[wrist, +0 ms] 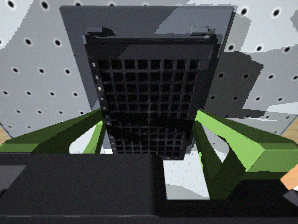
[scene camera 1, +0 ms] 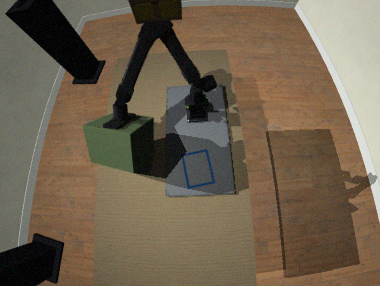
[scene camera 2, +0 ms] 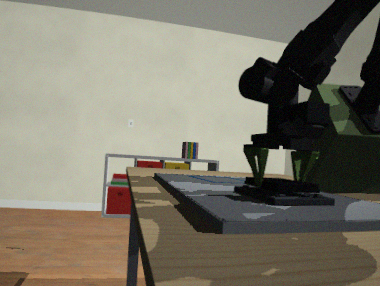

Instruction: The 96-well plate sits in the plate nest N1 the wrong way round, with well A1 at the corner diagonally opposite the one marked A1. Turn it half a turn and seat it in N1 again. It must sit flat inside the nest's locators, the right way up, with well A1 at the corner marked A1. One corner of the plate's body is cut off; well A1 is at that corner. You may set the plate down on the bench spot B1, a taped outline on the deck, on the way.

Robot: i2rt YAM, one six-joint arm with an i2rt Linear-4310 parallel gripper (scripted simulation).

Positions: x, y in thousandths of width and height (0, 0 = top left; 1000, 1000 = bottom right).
Note:
I see my gripper (scene camera 2: 733, 656), a black 96-well plate (wrist: 502, 400) and a plate nest N1 (wrist: 388, 118).
My gripper shows as well in the wrist view (wrist: 502, 498).

